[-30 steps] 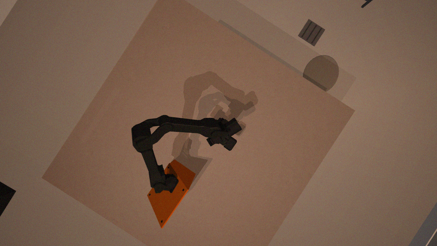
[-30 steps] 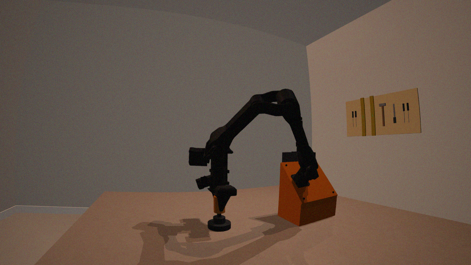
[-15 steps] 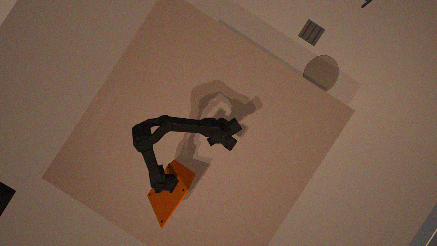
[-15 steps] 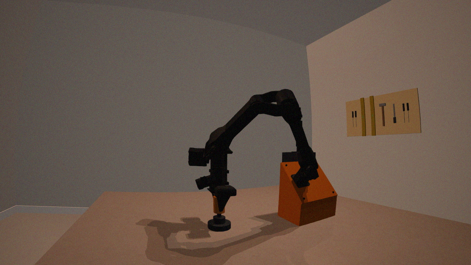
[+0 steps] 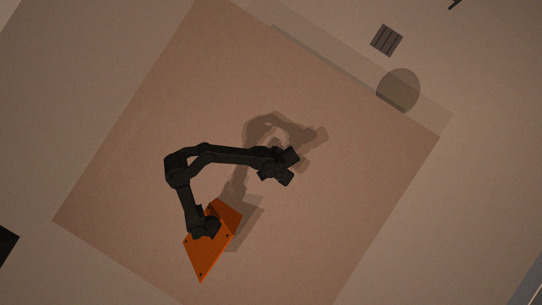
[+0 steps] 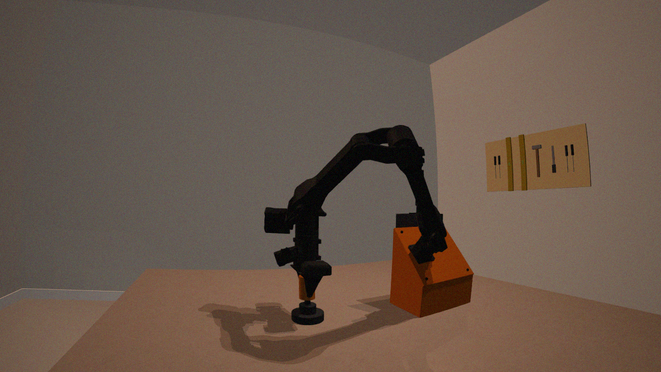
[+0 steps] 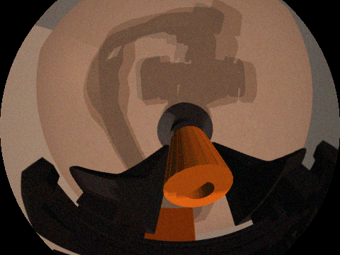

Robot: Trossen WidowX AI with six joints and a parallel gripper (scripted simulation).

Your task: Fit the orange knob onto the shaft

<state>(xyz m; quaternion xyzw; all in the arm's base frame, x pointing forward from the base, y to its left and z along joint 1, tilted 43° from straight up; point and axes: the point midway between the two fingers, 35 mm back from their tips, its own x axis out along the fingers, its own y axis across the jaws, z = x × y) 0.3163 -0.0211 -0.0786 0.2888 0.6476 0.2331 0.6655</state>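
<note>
The orange knob is 2 cm above my gripper tip. Also, from my gripper tip: round pedestal (4 cm below).
</note>
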